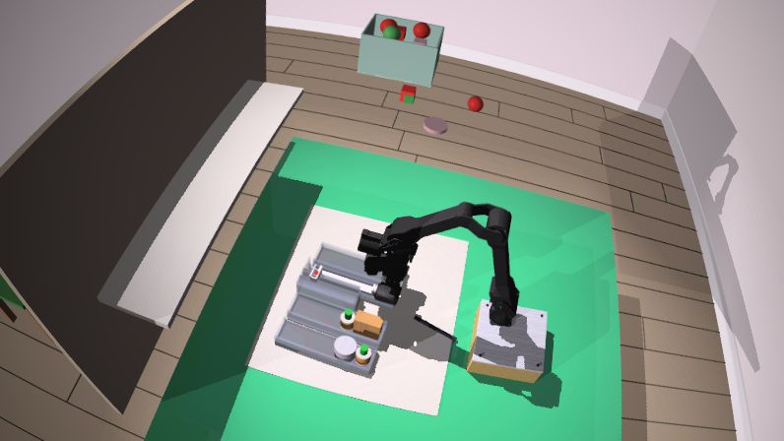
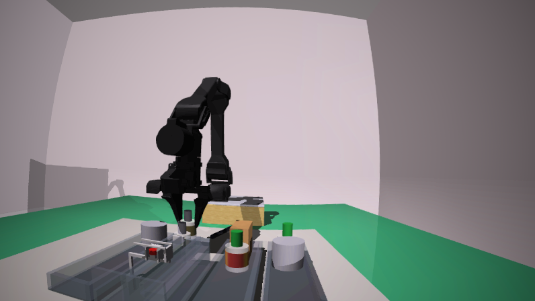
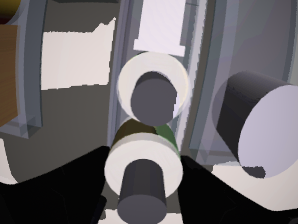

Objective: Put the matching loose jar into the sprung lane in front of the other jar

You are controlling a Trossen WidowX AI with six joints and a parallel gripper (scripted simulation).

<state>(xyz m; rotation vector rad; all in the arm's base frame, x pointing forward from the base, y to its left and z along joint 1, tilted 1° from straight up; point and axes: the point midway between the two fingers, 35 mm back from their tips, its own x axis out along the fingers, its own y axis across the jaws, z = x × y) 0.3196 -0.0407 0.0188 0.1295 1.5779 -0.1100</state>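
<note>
Right now the brown box is 12 cm to the left of my gripper tip, 5 cm ahead of it and 1 cm below it. The rest, counted from my gripper tip: red mark 22 cm ahead, 2 cm above; then black stick 14 cm behind, 7 cm to the left, 4 cm below.
</note>
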